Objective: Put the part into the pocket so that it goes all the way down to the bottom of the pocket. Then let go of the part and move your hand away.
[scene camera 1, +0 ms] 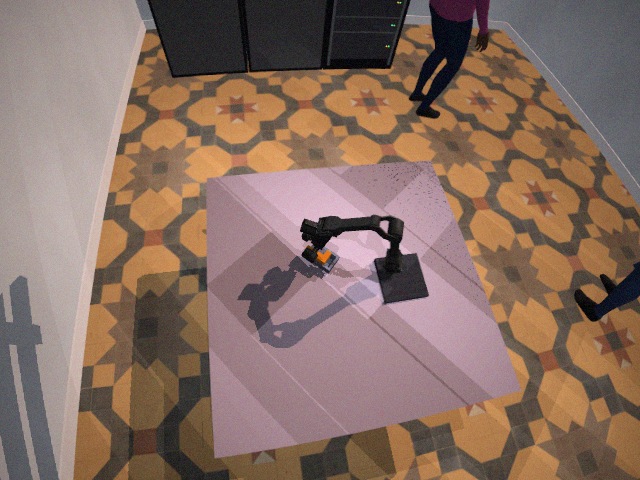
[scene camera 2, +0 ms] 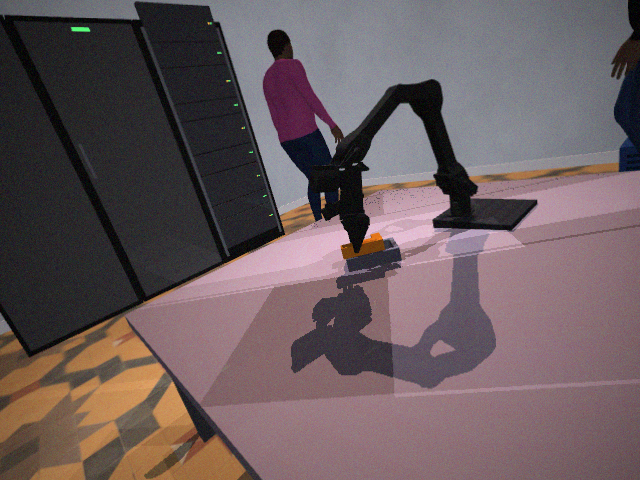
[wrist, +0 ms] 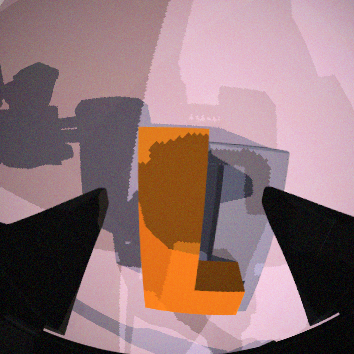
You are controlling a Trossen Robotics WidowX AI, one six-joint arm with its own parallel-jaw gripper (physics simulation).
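Frame: origin at the arm's base, x down, y back, z left, level; metres.
Where they show: gripper, fingertip midpoint: (scene camera 1: 312, 251) (scene camera 2: 354, 249) (wrist: 186, 195); arm's base, link origin: (scene camera 1: 391, 267) (scene camera 2: 460, 213).
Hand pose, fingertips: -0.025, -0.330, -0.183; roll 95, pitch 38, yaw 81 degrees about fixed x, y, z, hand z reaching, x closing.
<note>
Things, the pixels of their centre, and the offset from my fingertips, as dx, dy, dz. Level surfaces: height alone.
- orange L-shaped part, body centre: (wrist: 199, 232) (scene camera 2: 361, 245) (scene camera 1: 317, 252) -0.002, +0.019, +0.011
- grey block with the pocket, body centre: (wrist: 207, 236) (scene camera 2: 371, 253) (scene camera 1: 321, 256) +0.030, +0.038, +0.024
- pink table top, surface height: dx +0.049
The orange L-shaped part (scene camera 1: 324, 256) (scene camera 2: 371, 245) (wrist: 172, 210) rests on the grey block with the pocket (scene camera 1: 330, 267) (scene camera 2: 374, 261) (wrist: 278, 172). In scene camera 2 the part stands well above the block's top. In the wrist view its long bar lies over the block's left side, its foot points right at the bottom, and a dark stretch of pocket shows right of the bar. My gripper (scene camera 1: 310, 253) (scene camera 2: 357, 250) (wrist: 186, 195) is open and low over them, one finger on either side of the long bar, holding nothing. The part's underside is hidden.
The block stands on a pink table top (scene camera 1: 310, 387) (scene camera 2: 516, 439). The arm's black base plate (scene camera 1: 408, 289) (scene camera 2: 496, 214) is right of the block. Dark cabinets (scene camera 1: 286, 36) (scene camera 2: 93, 155) and a person in a pink top (scene camera 1: 449, 41) (scene camera 2: 292, 103) stand beyond the table.
</note>
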